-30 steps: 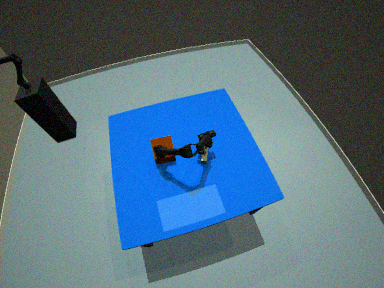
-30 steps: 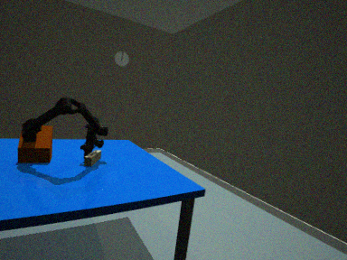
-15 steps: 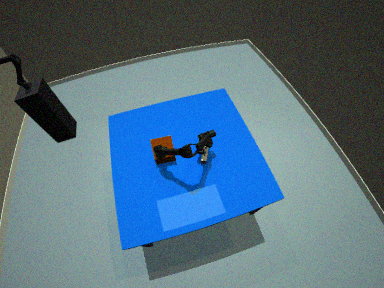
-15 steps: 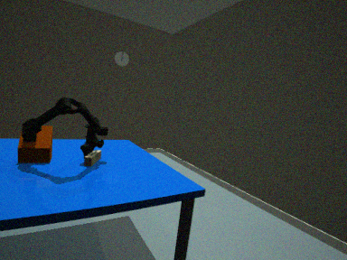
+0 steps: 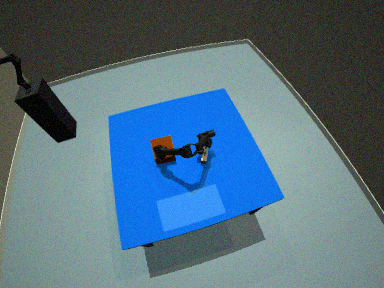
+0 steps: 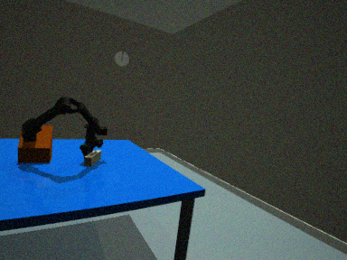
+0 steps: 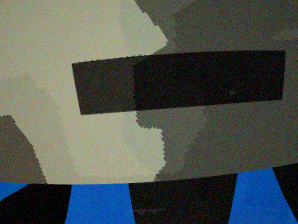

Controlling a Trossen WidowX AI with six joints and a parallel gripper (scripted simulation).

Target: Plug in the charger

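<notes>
The black two-prong charger lies 10 mm ahead of my gripper tip, 10 mm to the right of it and 10 mm above it.
</notes>
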